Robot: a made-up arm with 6 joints. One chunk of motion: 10 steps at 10 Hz.
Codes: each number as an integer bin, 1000 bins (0 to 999) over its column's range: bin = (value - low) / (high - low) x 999, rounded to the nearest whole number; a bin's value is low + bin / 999 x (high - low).
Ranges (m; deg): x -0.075..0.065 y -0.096..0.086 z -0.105..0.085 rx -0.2..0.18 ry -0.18..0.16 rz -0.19..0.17
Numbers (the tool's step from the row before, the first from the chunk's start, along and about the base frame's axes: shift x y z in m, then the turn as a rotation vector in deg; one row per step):
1: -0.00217 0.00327 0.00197 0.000 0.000 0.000
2: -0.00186 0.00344 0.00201 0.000 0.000 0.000
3: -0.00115 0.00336 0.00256 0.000 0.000 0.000
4: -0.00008 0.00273 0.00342 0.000 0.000 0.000
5: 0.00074 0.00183 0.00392 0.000 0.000 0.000
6: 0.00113 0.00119 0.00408 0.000 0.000 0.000
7: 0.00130 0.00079 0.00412 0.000 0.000 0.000
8: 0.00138 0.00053 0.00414 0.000 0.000 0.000
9: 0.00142 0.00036 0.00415 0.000 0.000 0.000
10: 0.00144 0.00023 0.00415 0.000 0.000 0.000
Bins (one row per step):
1: 520 545 562 526 529 527
2: 522 546 563 526 529 527
3: 527 545 566 526 529 527
4: 535 542 570 526 529 527
5: 540 537 573 526 529 527
6: 543 533 574 526 529 527
7: 544 531 574 526 529 527
8: 545 530 574 526 529 527
9: 545 529 574 526 529 527
10: 545 528 574 526 529 527

